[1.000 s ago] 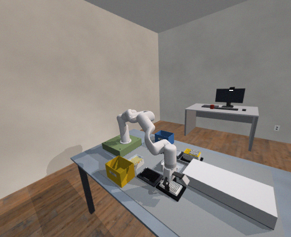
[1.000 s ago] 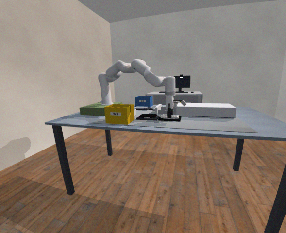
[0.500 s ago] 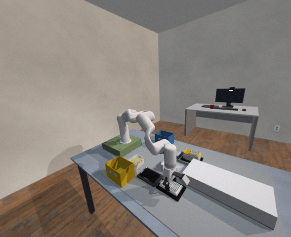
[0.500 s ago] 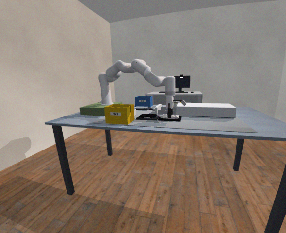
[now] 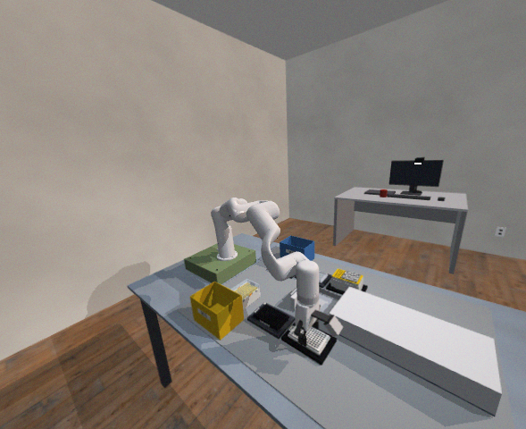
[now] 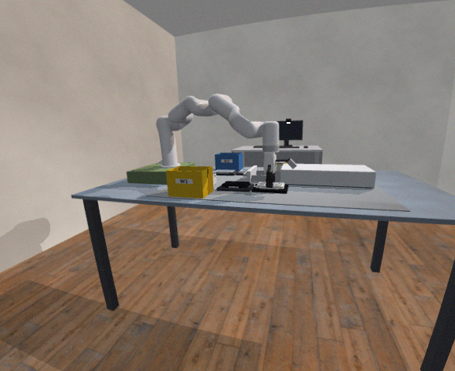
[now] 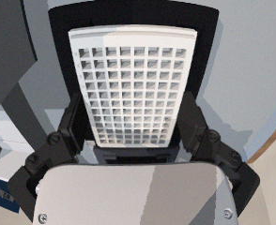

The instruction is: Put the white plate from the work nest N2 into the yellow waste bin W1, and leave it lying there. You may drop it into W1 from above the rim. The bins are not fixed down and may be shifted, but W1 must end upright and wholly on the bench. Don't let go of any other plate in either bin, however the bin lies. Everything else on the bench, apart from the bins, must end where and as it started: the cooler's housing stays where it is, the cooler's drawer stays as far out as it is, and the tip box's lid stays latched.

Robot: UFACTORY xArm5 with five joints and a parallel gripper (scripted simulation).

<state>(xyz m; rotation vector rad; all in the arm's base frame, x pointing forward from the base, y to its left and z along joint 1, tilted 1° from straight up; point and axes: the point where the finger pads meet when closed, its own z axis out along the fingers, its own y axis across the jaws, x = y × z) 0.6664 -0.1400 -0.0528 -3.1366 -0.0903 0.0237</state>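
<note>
Now: hand 1 cm above the white plate. Round my hand: cooler drawer (2 cm behind, 19 cm to the left, 1 cm below); black nest (3 cm below); black plate (17 cm behind, 2 cm to the right, 1 cm below).
</note>
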